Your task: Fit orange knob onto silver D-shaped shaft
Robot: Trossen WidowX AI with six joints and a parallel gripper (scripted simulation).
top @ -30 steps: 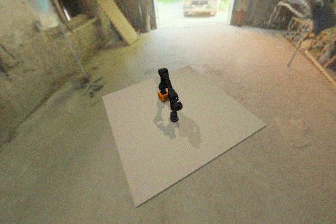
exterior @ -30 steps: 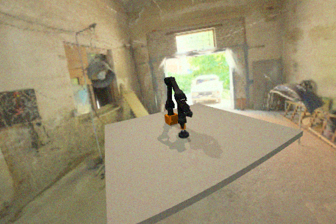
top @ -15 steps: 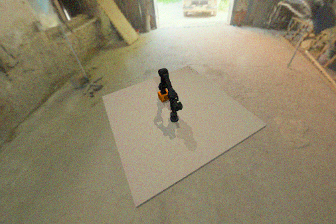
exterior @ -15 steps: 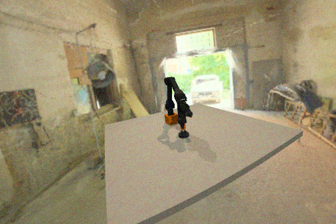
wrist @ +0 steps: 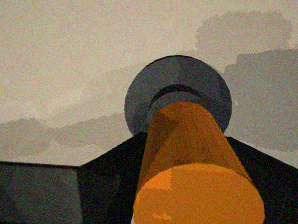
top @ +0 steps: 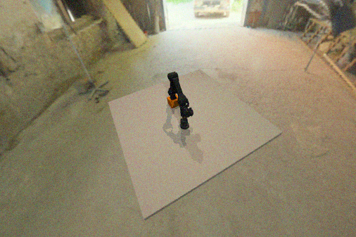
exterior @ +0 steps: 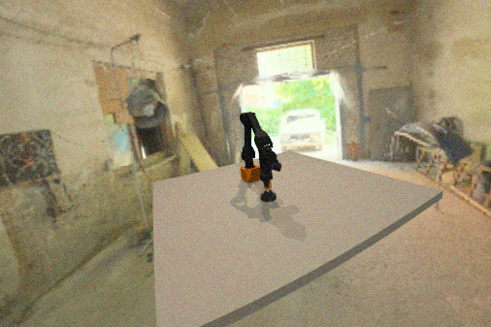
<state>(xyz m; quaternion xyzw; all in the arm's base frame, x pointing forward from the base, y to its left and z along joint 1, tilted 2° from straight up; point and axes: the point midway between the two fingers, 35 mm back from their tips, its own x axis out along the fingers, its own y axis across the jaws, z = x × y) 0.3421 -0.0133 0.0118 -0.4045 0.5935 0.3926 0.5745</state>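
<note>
The orange knob is 3 cm above my gripper tip. From my gripper tip the other things lie so: round black pedestal (4 cm below).
</note>
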